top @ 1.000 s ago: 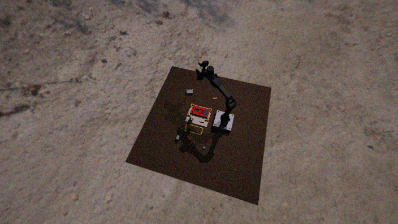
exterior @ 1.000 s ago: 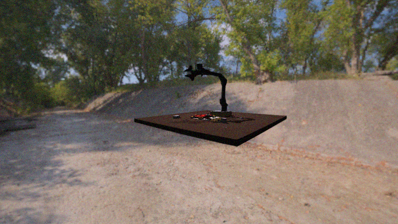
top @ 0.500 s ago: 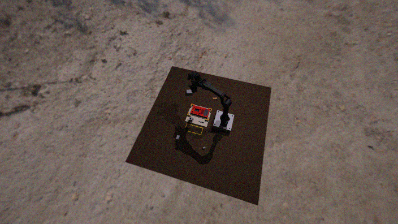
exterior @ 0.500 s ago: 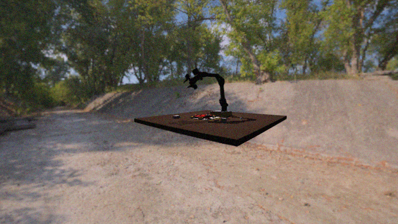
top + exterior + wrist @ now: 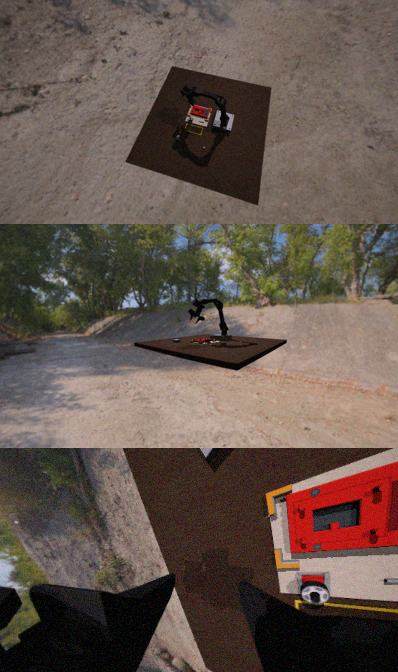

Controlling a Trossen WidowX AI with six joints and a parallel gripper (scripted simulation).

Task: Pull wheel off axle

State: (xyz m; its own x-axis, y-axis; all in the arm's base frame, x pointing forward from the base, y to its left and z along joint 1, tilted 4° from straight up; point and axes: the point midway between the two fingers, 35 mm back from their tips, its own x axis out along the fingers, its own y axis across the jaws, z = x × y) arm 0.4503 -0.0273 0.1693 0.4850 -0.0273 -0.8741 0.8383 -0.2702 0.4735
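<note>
Now: the grey wheel 18 cm below my gripper tip, 11 cm to the left of it and 10 cm behind it. The rest, counted from my gripper tip: white board 21 cm below, 15 cm behind, 1 cm to the left.
</note>
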